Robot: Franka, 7 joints.
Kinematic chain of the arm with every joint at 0, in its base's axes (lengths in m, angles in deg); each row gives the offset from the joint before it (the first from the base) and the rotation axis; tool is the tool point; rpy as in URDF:
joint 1: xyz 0 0 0.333 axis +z
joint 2: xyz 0 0 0 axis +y
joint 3: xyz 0 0 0.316 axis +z
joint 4: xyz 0.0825 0 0 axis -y
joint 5: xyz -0.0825 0 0.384 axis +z
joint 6: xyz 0 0 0 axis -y
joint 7: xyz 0.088 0 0 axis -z
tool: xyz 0 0 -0.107 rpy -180 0 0
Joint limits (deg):
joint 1: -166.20..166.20
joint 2: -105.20..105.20
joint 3: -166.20..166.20
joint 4: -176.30..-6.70
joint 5: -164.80..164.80
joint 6: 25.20..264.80
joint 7: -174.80..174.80
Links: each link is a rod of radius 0.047 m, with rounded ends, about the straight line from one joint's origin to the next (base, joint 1, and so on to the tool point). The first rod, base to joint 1, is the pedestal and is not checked.
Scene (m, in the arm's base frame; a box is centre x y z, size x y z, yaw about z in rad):
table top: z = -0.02
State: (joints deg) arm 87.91 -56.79 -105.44 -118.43 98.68 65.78 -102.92
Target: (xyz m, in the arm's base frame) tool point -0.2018 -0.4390 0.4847
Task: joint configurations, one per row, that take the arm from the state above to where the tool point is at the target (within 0.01 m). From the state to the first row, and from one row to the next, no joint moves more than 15 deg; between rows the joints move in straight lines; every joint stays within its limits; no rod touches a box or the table.
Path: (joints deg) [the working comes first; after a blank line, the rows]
Joints at the target: 22.34 -17.53 -148.48 -115.98 93.25 28.68 -102.92
Straight joint move there: clear.

1: 74.80 -48.94 -114.05 -117.94 97.59 58.36 -102.92
2: 61.68 -41.09 -122.65 -117.45 96.51 50.94 -102.92
3: 48.57 -33.23 -131.26 -116.96 95.42 43.52 -102.92
4: 35.46 -25.38 -139.87 -116.47 94.34 36.10 -102.92
5: 22.34 -17.53 -148.48 -115.98 93.25 28.68 -102.92

